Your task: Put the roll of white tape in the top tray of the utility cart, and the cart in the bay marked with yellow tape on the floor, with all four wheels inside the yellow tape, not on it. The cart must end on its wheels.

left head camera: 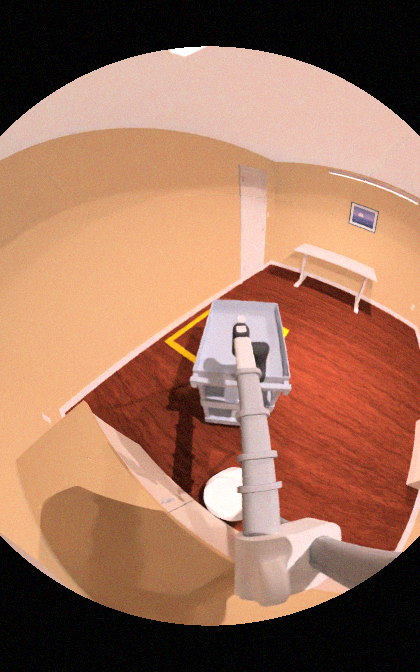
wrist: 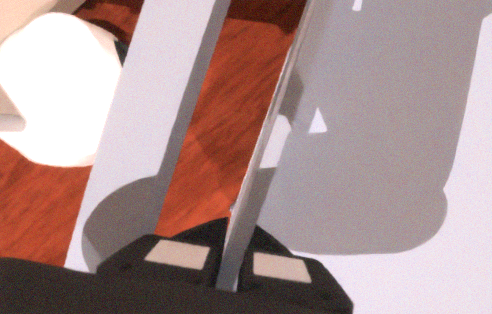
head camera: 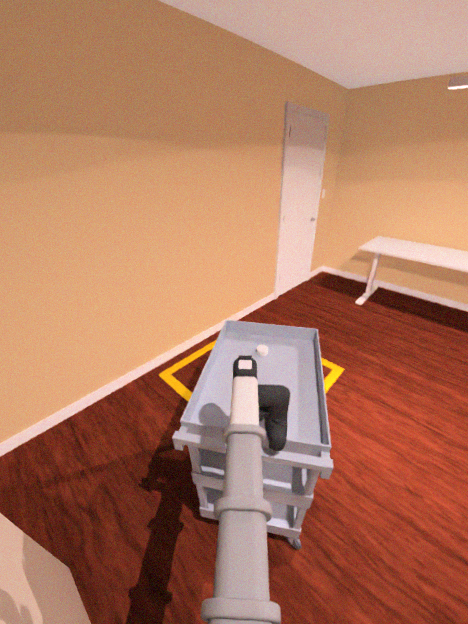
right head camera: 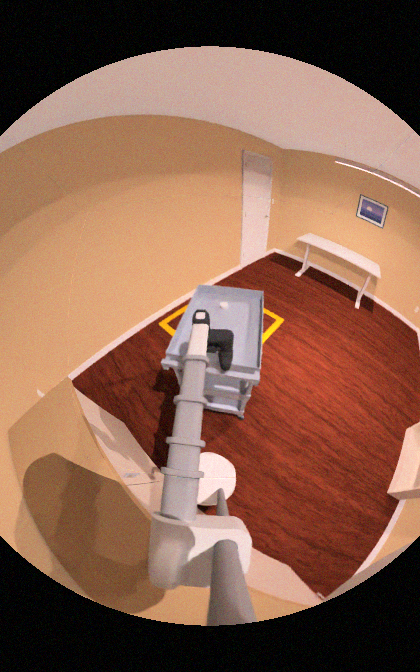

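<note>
The grey-blue utility cart (head camera: 323,403) (left head camera: 286,355) (right head camera: 260,330) (wrist: 145,100) stands upright. The white tape roll (head camera: 262,349) (left head camera: 241,319) (right head camera: 224,305) lies in its top tray, toward the far end. My gripper (wrist: 234,240) is shut on the tray's near end wall, one finger on each side. In the head views my wrist hides much of it. The yellow floor tape (head camera: 177,387) (left head camera: 181,351) (right head camera: 273,330) shows left and right beyond the cart, which hides its near corner. One near-right caster (head camera: 295,543) shows on the floor, outside the tape on my side. The other wheels are hidden.
A wall runs close along the bay's left side, with a white door (head camera: 302,201) farther on. A white table (head camera: 418,254) (left head camera: 335,260) (right head camera: 340,254) stands at the far wall. My round white base (left head camera: 222,495) (right head camera: 217,477) is behind the cart, near a pale cabinet-like block at left.
</note>
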